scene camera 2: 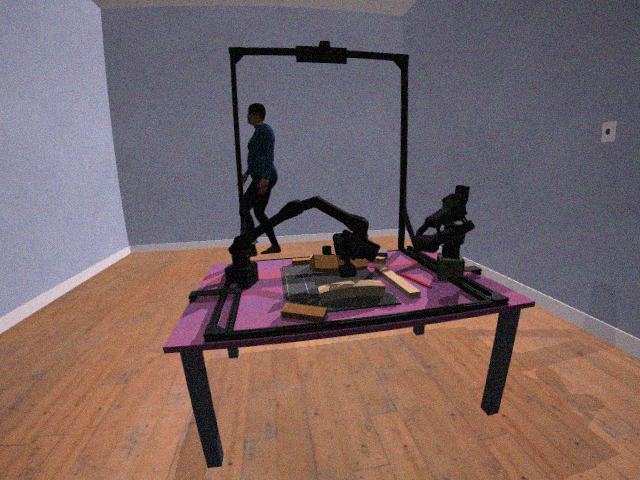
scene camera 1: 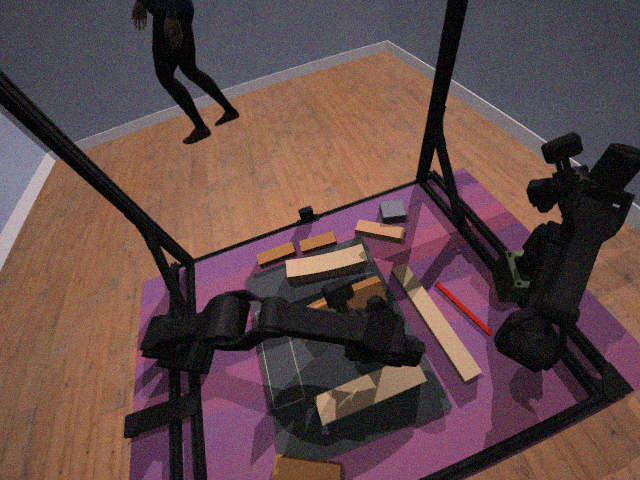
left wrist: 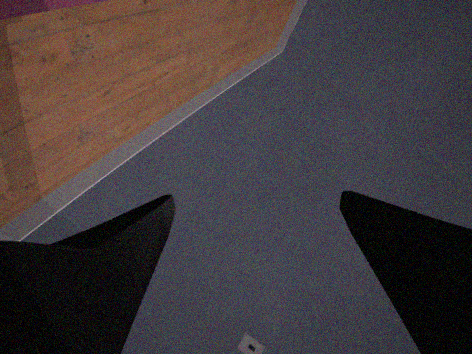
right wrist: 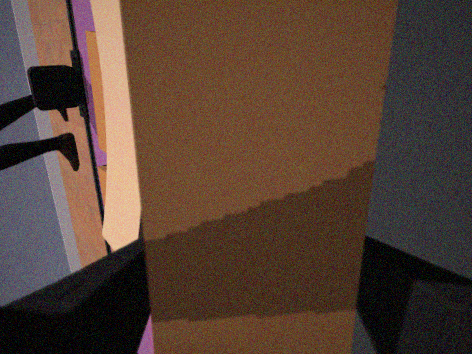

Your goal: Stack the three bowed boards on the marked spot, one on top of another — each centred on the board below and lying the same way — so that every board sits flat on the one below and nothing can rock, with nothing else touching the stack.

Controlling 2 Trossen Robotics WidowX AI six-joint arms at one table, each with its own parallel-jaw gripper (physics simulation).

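An orange-brown bowed board is between the fingers of my right gripper, which is shut on it over the dark mat. The arm hides part of it in scene camera 1, and its exact tilt is hard to tell. One pale bowed board lies at the back of the mat. Another pale bowed board lies at the mat's front. The marked spot, a thin white outline, is at the mat's left; part is hidden under the arm. My left gripper is open and empty, away from the boards.
A long pale plank and a red stick lie right of the mat. Two small orange blocks, a tan block and a grey block are behind. An orange block lies in front.
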